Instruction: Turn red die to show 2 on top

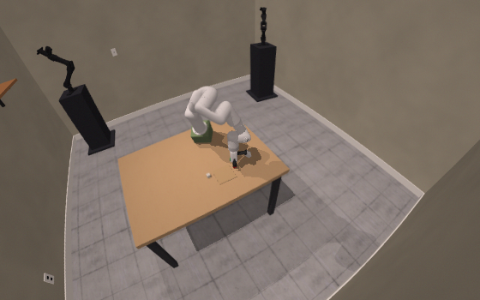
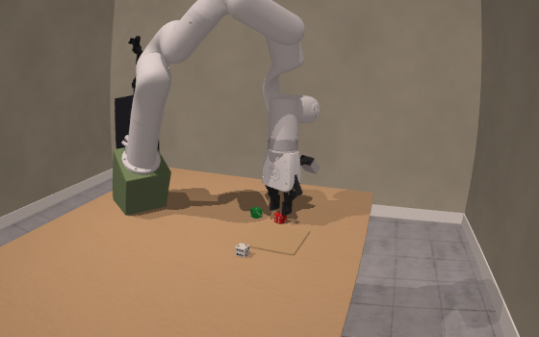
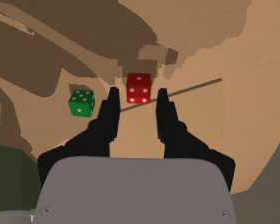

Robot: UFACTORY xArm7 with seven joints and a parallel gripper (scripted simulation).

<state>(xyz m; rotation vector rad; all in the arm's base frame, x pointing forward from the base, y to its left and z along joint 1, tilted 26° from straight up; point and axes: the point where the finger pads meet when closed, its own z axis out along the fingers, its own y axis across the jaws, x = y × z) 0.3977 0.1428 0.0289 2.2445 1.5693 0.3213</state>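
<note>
Now: hand 40 mm above the red die. Also, from my hand: tan mat: 100 mm to the right, 50 mm below, 30 mm ahead; green die: 70 mm behind, 40 mm below; white die: 210 mm to the right, 40 mm below.
</note>
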